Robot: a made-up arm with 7 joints.
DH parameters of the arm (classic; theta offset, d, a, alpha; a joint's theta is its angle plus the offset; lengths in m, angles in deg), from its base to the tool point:
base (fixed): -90 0.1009 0 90
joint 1: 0 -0.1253 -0.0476 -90
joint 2: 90 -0.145 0.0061 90
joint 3: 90 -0.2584 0.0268 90
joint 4: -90 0.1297 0.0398 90
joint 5: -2.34 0 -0.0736 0
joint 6: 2.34 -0.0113 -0.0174 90
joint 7: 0 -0.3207 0.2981 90
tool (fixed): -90 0.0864 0 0
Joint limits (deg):
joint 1: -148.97..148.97
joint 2: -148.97..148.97
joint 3: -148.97..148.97
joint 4: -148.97..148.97
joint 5: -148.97..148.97
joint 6: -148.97..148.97
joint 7: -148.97..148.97
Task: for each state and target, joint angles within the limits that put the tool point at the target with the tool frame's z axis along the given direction. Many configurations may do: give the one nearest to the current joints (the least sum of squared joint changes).
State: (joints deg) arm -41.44 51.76 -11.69 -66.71 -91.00 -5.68 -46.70
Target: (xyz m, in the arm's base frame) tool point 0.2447 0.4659 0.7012 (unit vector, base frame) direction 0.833 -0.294 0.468
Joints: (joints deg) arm -52.33 4.66 -9.28 -21.56 -75.60 -5.00 -49.60
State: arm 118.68 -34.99 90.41 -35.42 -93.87 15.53 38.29
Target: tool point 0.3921 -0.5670 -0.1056 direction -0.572 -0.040 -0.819
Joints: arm 124.16 -36.35 36.84 -22.78 -111.30 5.24 27.60
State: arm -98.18 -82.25 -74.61 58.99 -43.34 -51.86 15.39
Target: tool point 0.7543 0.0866 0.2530 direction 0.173 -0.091 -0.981
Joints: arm -101.87 -63.79 -79.38 17.61 -32.26 -37.98 7.09
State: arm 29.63 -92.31 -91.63 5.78 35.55 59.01 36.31
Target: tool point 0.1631 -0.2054 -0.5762 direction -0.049 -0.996 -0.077
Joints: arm 4.97 -121.85 -79.01 -15.86 -5.78 59.62 23.70
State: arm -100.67 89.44 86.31 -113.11 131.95 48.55 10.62
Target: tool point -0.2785 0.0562 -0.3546 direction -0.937 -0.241 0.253
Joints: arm -75.00 114.30 105.93 -135.58 98.06 35.30 10.74
